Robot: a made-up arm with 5 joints. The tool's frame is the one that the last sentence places. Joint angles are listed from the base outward.
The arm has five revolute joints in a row. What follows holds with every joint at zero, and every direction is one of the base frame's.
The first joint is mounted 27 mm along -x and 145 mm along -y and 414 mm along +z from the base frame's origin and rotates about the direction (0.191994, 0.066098, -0.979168), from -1.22 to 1.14 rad.
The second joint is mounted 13 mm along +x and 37 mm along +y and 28 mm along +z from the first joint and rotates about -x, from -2.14 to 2.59 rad.
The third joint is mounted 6 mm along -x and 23 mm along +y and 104 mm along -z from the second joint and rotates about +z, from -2.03 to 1.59 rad.
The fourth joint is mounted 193 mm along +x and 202 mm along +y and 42 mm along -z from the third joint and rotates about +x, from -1.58 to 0.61 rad.
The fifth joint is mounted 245 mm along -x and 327 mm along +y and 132 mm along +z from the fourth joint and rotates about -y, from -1.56 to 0.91 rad.
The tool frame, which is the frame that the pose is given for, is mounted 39 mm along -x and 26 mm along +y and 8 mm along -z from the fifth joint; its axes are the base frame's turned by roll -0.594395, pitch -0.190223 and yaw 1.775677 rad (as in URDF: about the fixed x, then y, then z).
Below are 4 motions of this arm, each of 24 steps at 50 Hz.
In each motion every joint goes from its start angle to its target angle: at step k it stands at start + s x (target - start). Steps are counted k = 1, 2, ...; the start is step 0. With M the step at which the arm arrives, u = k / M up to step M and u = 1 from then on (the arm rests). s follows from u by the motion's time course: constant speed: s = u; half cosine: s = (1 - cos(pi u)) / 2; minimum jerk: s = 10 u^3 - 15 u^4 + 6 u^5.
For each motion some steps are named. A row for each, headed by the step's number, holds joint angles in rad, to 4 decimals.
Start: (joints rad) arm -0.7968 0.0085 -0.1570 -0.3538 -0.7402
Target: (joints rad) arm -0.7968 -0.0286 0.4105 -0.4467 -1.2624
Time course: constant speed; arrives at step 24
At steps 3, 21, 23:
3: -0.7968 0.0039 -0.0861 -0.3654 -0.8055
21: -0.7968 -0.0240 0.3396 -0.4351 -1.1971
23: -0.7968 -0.0271 0.3869 -0.4428 -1.2406

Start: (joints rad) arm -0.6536 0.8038 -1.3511 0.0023 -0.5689
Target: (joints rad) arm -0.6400 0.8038 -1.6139 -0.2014 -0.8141
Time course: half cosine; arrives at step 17
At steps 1, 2, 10, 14, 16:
1: -0.6535 0.8038 -1.3533 0.0006 -0.5710
2: -0.6531 0.8038 -1.3600 -0.0046 -0.5772
10: -0.6449 0.8038 -1.5185 -0.1274 -0.7251
14: -0.6410 0.8038 -1.5942 -0.1861 -0.7957
16: -0.6401 0.8038 -1.6117 -0.1997 -0.8120

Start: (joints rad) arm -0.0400 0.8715 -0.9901 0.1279 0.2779
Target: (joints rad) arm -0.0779 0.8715 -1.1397 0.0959 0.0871
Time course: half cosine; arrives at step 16
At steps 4, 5, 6, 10, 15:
4: -0.0456 0.8715 -1.0120 0.1232 0.2500
5: -0.0484 0.8715 -1.0233 0.1208 0.2355
6: -0.0517 0.8715 -1.0363 0.1180 0.2190
10: -0.0662 0.8715 -1.0935 0.1058 0.1460
15: -0.0775 0.8715 -1.1383 0.0962 0.0889

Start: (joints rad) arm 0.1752 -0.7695 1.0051 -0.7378 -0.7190
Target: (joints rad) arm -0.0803 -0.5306 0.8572 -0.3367 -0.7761
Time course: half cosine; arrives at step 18
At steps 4, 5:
4: 0.1453 -0.7416 0.9878 -0.6909 -0.7257
5: 0.1296 -0.7268 0.9787 -0.6662 -0.7292

